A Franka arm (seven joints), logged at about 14 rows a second.
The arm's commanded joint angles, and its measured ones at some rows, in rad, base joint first. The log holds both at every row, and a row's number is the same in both.
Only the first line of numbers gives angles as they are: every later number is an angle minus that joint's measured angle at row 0.
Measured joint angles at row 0:
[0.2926 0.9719 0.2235 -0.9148 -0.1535 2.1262 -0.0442]
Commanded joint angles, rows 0 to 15:
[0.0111 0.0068 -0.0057 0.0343 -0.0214 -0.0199 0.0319]
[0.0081 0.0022 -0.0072 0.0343 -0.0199 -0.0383 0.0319]
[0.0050 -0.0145 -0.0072 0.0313 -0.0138 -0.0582 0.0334]
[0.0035 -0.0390 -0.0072 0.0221 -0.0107 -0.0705 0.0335]
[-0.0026 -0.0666 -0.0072 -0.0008 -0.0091 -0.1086 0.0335]
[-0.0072 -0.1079 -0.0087 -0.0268 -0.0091 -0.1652 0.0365]
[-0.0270 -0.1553 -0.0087 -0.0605 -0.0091 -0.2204 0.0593]
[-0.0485 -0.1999 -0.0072 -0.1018 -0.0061 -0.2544 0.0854]
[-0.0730 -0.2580 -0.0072 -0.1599 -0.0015 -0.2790 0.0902]
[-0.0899 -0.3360 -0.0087 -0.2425 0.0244 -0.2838 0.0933]
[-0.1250 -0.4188 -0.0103 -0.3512 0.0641 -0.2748 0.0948]
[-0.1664 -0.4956 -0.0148 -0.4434 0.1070 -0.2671 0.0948]
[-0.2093 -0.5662 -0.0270 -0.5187 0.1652 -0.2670 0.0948]
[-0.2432 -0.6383 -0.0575 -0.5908 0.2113 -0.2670 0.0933]
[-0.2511 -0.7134 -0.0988 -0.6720 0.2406 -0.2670 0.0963]
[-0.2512 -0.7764 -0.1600 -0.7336 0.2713 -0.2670 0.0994]
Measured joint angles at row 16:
[-0.2346 -0.5731 -0.0795 -0.4840 0.2008 -0.2991 0.0730]
